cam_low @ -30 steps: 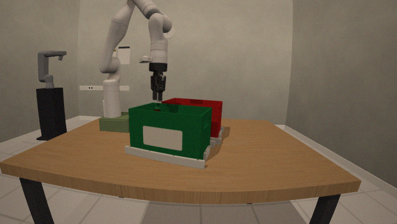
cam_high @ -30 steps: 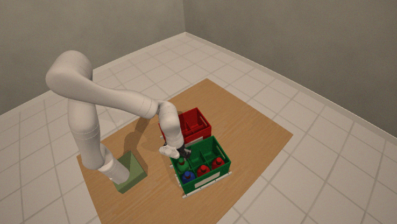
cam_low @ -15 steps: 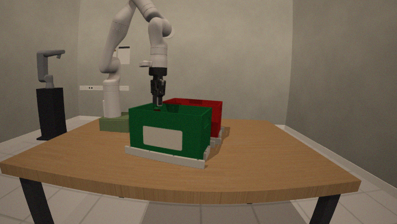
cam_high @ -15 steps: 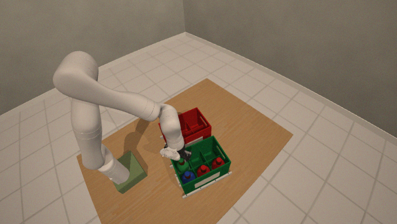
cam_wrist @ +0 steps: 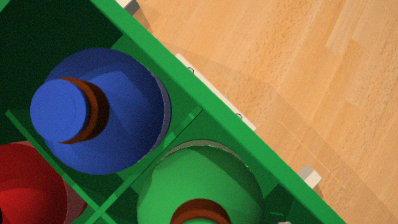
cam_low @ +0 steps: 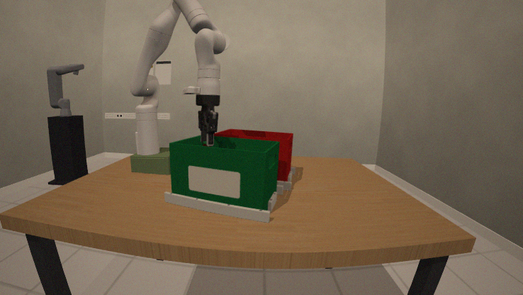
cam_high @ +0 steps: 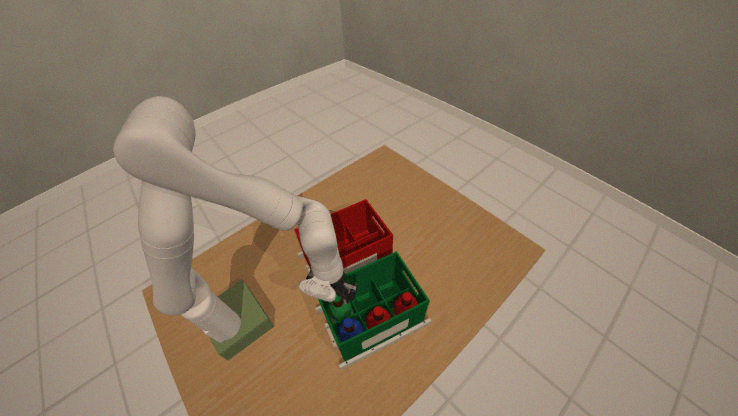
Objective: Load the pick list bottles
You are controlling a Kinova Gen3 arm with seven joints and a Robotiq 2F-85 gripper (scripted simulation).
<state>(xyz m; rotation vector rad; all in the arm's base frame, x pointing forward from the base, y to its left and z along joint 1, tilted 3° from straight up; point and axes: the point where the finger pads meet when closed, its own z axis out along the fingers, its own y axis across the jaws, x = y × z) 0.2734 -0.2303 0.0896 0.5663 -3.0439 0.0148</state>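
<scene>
Now: hand 8 cm above the green-label bottle. The rest, counted from my hand: green crate 9 cm below, 8 cm to the right, 6 cm ahead; red-label bottle 12 cm to the right, 8 cm below, 4 cm ahead; blue-label bottle 8 cm to the right, 8 cm below, 3 cm behind.
</scene>
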